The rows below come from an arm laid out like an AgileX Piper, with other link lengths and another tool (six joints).
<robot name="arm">
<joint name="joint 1" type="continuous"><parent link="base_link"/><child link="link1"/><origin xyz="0 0 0.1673" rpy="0 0 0"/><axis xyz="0 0 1"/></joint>
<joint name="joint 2" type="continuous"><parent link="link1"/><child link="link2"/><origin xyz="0 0 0" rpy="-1.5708 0 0"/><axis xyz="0 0 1"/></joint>
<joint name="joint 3" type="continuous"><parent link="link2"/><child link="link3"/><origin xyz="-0.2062 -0.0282 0" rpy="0 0 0"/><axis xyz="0 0 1"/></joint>
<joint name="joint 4" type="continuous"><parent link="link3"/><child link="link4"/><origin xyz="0.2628 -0.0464 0" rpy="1.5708 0 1.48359"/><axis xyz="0 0 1"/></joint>
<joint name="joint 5" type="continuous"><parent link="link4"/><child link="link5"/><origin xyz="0 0 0" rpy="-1.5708 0 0"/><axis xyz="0 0 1"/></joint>
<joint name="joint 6" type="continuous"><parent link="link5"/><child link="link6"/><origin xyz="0 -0.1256 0" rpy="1.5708 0 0"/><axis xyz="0 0 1"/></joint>
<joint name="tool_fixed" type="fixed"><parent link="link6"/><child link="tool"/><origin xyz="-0.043 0.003 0.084" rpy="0.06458 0 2.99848"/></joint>
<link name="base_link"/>
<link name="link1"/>
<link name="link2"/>
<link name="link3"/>
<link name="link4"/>
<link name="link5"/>
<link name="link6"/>
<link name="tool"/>
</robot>
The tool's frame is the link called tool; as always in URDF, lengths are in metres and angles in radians. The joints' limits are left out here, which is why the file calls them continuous.
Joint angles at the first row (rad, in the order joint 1, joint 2, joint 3, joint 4, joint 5, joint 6):
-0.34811 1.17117 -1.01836 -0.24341 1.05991 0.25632
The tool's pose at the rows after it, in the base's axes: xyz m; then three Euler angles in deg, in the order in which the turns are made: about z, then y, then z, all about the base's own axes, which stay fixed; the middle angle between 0 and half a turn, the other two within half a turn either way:
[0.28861 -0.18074 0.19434 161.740 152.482 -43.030]
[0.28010 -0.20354 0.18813 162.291 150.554 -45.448]
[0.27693 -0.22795 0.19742 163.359 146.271 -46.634]
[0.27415 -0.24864 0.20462 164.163 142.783 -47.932]
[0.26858 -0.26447 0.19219 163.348 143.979 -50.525]
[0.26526 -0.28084 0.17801 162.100 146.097 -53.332]
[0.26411 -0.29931 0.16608 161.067 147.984 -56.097]
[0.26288 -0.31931 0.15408 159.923 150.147 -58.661]
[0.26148 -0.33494 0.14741 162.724 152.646 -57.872]
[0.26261 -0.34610 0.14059 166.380 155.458 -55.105]
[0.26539 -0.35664 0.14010 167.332 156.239 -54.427]
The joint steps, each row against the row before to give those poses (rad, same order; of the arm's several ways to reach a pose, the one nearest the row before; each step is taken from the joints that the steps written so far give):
-0.07407 -0.02200 0.07619 -0.01108 -0.05371 -0.00004
-0.07958 0.00002 0.04093 -0.00436 -0.07903 -0.00974
-0.07621 0.00000 0.00672 -0.00393 -0.08833 -0.01962
-0.06037 0.01161 0.00002 -0.00473 -0.07684 -0.00701
-0.04662 0.05452 -0.00977 -0.00104 -0.02490 -0.00774
-0.04034 0.08100 -0.03773 0.00001 -0.00645 -0.00935
-0.03726 0.09497 -0.06161 -0.00002 0.00001 -0.00499
-0.04125 0.10419 -0.08004 0.01154 0.01120 -0.02360
-0.04506 0.08347 -0.08840 0.06045 0.03659 -0.04945
-0.03622 0.08010 -0.09114 0.06680 0.04983 -0.06229
-0.01704 0.05638 -0.07254 0.01998 0.02730 -0.02514

